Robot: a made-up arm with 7 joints. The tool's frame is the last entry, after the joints.
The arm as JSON. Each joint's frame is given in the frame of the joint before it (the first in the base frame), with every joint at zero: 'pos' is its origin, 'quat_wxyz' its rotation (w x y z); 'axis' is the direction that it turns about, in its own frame. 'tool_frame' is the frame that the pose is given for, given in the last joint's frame.
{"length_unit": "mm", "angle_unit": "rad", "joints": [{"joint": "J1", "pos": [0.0, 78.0, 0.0], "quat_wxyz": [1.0, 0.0, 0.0, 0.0], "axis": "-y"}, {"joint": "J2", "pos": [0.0, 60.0, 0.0], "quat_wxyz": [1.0, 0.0, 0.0, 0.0], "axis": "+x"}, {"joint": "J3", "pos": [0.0, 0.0, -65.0], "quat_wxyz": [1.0, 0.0, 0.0, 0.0], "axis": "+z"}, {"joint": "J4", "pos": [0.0, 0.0, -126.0], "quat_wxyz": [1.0, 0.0, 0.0, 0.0], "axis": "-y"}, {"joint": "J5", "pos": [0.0, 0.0, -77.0], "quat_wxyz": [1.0, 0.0, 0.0, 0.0], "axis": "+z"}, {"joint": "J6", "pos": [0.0, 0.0, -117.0], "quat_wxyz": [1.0, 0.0, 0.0, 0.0], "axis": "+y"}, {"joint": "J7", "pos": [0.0, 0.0, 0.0], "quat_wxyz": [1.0, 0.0, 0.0, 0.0], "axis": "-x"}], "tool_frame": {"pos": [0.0, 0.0, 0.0], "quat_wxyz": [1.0, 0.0, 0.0, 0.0]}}
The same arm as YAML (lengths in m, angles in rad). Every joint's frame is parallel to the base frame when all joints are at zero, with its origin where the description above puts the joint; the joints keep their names.
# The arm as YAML. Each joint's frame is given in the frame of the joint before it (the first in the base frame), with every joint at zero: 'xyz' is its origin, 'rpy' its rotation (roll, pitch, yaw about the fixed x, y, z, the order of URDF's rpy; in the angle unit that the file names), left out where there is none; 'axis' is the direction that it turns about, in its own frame. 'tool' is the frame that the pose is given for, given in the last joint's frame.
units:
  length: m
  angle: rad
joints:
  - name: J1
    type: revolute
    origin:
      xyz: [0.0, 0.078, 0.0]
    axis: [0.0, -1.0, 0.0]
  - name: J2
    type: revolute
    origin:
      xyz: [0.0, 0.06, 0.0]
    axis: [1.0, 0.0, 0.0]
  - name: J3
    type: revolute
    origin:
      xyz: [0.0, 0.0, -0.065]
    axis: [0.0, 0.0, 1.0]
  - name: J4
    type: revolute
    origin:
      xyz: [0.0, 0.0, -0.126]
    axis: [0.0, -1.0, 0.0]
  - name: J5
    type: revolute
    origin:
      xyz: [0.0, 0.0, -0.077]
    axis: [0.0, 0.0, 1.0]
  - name: J6
    type: revolute
    origin:
      xyz: [0.0, 0.0, -0.117]
    axis: [0.0, 1.0, 0.0]
  - name: J7
    type: revolute
    origin:
      xyz: [0.0, 0.0, 0.0]
    axis: [-1.0, 0.0, 0.0]
tool:
  origin:
    xyz: [0.0, 0.0, 0.0]

